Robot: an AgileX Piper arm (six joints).
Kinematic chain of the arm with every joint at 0, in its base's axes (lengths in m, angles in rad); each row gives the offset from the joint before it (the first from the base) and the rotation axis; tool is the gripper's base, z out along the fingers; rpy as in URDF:
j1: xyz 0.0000 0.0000 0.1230 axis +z
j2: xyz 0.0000 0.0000 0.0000 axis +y
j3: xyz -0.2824 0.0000 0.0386 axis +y
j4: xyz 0.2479 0.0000 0.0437 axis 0.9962 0 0.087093
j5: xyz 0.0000 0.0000 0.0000 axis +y
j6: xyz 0.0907 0.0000 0.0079 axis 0.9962 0 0.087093
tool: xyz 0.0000 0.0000 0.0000 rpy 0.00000 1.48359 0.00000
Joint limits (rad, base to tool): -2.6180..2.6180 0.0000..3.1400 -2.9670..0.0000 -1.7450..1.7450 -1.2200..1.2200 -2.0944..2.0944
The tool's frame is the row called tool.
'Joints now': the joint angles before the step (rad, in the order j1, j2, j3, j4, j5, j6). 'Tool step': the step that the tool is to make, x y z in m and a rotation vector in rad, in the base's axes. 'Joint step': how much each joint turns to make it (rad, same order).
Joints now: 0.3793 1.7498 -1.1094 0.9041 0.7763 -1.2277
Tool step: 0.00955 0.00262 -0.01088 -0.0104 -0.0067 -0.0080
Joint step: 0.0000 0.0461 -0.0193 0.0097 -0.0284 -0.0216
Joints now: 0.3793 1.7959 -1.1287 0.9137 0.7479 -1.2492
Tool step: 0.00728 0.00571 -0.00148 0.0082 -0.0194 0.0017
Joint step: 0.0076 0.0272 -0.0299 0.0164 -0.0149 -0.0175
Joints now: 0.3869 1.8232 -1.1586 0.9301 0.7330 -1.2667
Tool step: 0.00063 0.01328 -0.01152 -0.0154 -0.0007 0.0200
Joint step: 0.0366 0.0401 -0.0125 0.0027 -0.0307 -0.0073
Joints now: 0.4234 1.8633 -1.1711 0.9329 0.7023 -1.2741
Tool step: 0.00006 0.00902 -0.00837 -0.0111 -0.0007 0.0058
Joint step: 0.0255 0.0271 -0.0068 0.0029 -0.0274 0.0000
